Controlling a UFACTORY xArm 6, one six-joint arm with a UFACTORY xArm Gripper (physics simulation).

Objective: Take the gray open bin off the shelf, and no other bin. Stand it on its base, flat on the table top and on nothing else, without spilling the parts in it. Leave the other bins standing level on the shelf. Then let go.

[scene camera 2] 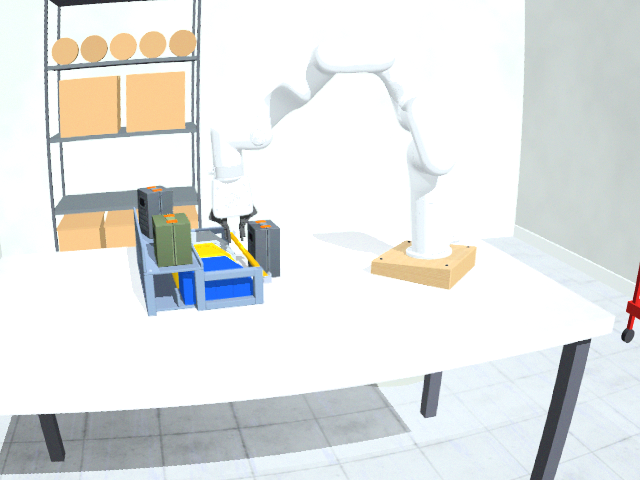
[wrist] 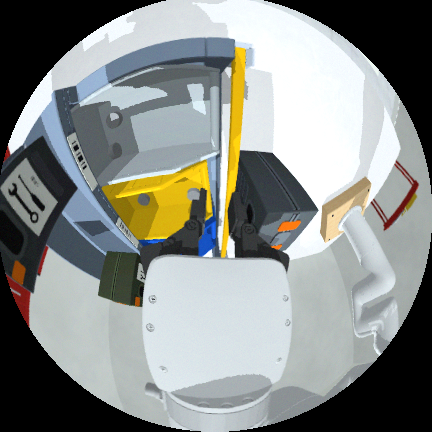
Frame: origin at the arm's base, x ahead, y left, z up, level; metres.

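Where they show: gripper, fingertip midpoint: [scene camera 2: 235, 240] [wrist: 217, 198]; arm's base, origin of the base link: [scene camera 2: 429, 252] [wrist: 349, 217].
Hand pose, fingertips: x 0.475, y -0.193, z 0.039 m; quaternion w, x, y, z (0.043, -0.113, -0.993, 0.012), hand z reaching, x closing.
Things, the pixels of their centre, and the offset from my fingertips.
- gray open bin, body centre: [wrist: 140, 122] [scene camera 2: 201, 249] dx +0.071, dy -0.093, dz -0.043 m
- yellow bin, body centre: [wrist: 155, 200] [scene camera 2: 203, 264] dx +0.096, dy +0.024, dz -0.043 m
- blue bin, body centre: [wrist: 176, 237] [scene camera 2: 215, 278] dx +0.099, dy +0.137, dz -0.043 m
- yellow bar, body centre: [wrist: 228, 202] [scene camera 2: 246, 253] dx -0.015, dy +0.034, dz -0.026 m
- green case, body centre: [scene camera 2: 171, 238] [wrist: 129, 282] dx +0.198, dy +0.127, dz +0.064 m
The gray open bin [scene camera 2: 210, 237] [wrist: 165, 122] sits in the far bay of the blue-gray shelf [scene camera 2: 200, 289] [wrist: 150, 54]. Two round shapes show at its left end in the wrist view; loose parts cannot be made out. The yellow bin [scene camera 2: 211, 250] [wrist: 150, 207] is beside it, and the blue bin [scene camera 2: 227, 287] [wrist: 207, 239] is nearest the scene camera. My gripper [scene camera 2: 235, 239] [wrist: 217, 198] points down above the open side of the shelf, fingers partly open and empty. In the wrist view its left finger overlaps the yellow bin and its right finger overlaps the dark case.
A yellow bar [scene camera 2: 249, 254] [wrist: 236, 110] runs along the shelf's open side. A dark case [scene camera 2: 266, 249] [wrist: 280, 195] stands beside it on the table. A green case [scene camera 2: 172, 240] [wrist: 120, 275] and another dark case [scene camera 2: 148, 209] [wrist: 30, 200] stand on the shelf's raised part.
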